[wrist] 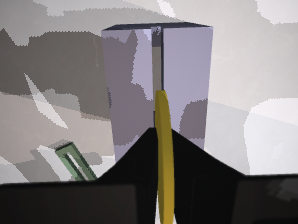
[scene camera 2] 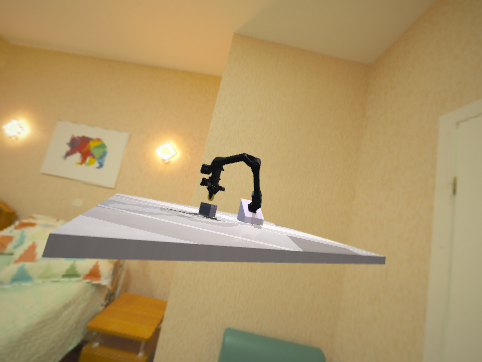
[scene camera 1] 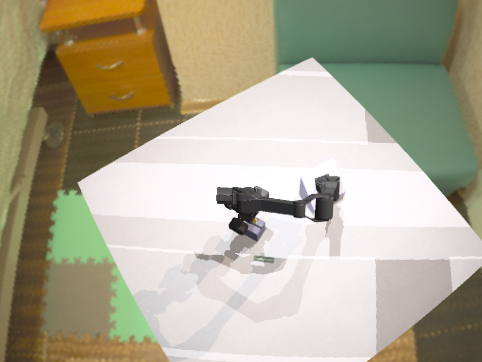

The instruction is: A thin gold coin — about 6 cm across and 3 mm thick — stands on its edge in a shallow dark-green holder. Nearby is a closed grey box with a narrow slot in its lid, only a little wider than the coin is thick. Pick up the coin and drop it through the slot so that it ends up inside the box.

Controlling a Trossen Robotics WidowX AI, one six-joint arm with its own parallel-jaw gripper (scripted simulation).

Labels:
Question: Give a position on a box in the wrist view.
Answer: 127, 52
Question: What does the gripper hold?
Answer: A gold coin.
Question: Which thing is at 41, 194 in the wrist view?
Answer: The gripper.

